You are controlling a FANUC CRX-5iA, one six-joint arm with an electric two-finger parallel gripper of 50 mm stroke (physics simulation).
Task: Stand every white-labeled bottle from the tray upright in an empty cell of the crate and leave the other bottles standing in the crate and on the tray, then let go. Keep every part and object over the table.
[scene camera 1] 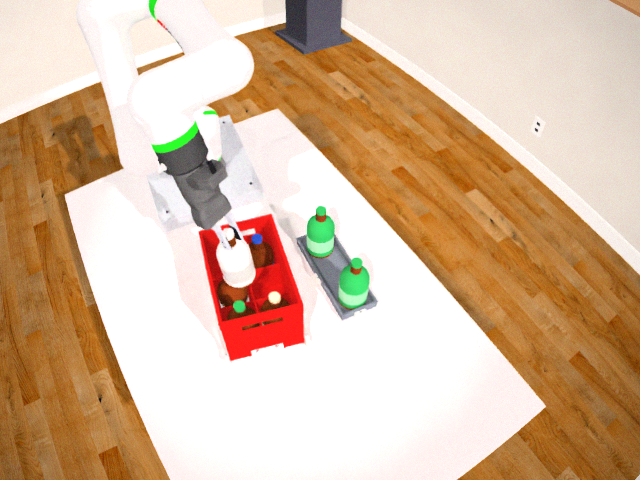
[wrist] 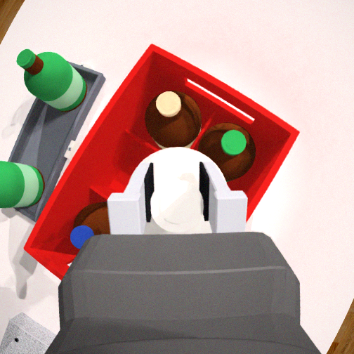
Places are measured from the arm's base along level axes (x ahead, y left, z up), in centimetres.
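Pixels of known places: gripper, fingertip midpoint: (scene camera 1: 233, 243).
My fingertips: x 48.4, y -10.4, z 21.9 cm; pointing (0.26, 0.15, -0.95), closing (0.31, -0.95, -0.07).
Observation:
Behind a point stands the place of what it marks.
My gripper (scene camera 1: 230, 233) @[x 48.4, y -10.4, z 21.9 cm] (wrist: 176, 180) is shut on a white-labeled bottle (scene camera 1: 236, 266) @[x 50.7, y -11.5, z 17.4 cm] (wrist: 176, 162) and holds it upright above the left column of the red crate (scene camera 1: 289, 330) @[x 61.2, y -5.6, z 0.3 cm] (wrist: 100, 145). In the scene view the held bottle partly covers a brown bottle (scene camera 1: 231, 293) @[x 47.8, y -13.1, z 4.7 cm] in the middle left cell. A blue-capped bottle (scene camera 1: 261, 254) @[x 41.8, y -1.6, z 4.8 cm] (wrist: 95, 217) stands in the rear right cell, a green-capped one (scene camera 1: 239, 308) @[x 54.9, y -14.2, z 8.8 cm] (wrist: 230, 150) in the front left and a cream-capped one (scene camera 1: 274, 300) @[x 57.2, y -6.7, z 8.8 cm] (wrist: 172, 122) in the front right. The middle right cell is empty.
The grey tray (scene camera 1: 334, 266) @[x 47.4, y 16.7, z -7.0 cm] (wrist: 52, 127) lies beside the crate's right wall and bears two upright green bottles, one at the rear (scene camera 1: 320, 235) @[x 43.0, y 14.9, z 2.6 cm] (wrist: 20, 185) and one at the front (scene camera 1: 354, 284) @[x 60.5, y 12.9, z 3.6 cm] (wrist: 55, 80). The robot's base plate (scene camera 1: 240, 175) @[x 7.6, y 9.5, z -1.3 cm] is behind the crate.

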